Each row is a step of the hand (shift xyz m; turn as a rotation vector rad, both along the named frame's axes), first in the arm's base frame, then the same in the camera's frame.
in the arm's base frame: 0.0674 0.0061 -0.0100 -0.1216 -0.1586 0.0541
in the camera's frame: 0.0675 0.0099 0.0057 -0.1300 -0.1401 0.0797
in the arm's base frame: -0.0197 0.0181 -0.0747 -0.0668 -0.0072 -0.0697
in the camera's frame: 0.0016 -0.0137 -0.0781 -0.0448 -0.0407 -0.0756
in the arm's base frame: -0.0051 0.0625 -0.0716 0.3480 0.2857 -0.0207
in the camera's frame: 0.0142 0.0301 -0.0892 0.3367 0.2965 -0.0432
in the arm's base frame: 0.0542 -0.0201 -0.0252 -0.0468 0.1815 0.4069
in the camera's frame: 0.0593 -0.0215 -0.0008 -0.1600 0.3136 0.2771
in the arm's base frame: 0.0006 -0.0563 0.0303 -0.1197 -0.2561 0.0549
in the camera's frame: -0.0072 -0.0404 0.0491 -0.1272 -0.2292 0.1191
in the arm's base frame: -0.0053 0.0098 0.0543 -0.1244 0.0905 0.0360
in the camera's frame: -0.0203 0.0287 0.0429 -0.1306 0.0819 -0.0349
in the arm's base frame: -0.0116 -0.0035 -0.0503 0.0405 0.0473 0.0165
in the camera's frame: 0.0029 -0.0234 -0.0460 0.0338 0.0545 0.0062
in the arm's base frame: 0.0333 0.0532 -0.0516 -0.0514 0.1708 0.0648
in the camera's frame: 0.0457 0.0336 -0.0582 -0.0694 0.1752 -0.0226
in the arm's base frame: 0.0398 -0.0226 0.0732 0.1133 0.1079 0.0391
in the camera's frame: 0.0182 0.0114 0.0836 0.0967 0.1274 0.0206
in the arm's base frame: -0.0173 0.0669 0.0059 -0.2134 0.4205 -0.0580
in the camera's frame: -0.0190 0.0617 -0.0254 -0.1939 0.3395 -0.2699
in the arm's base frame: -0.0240 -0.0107 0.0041 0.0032 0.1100 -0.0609
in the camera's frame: -0.0241 -0.0112 0.0018 0.0187 0.0787 -0.0963
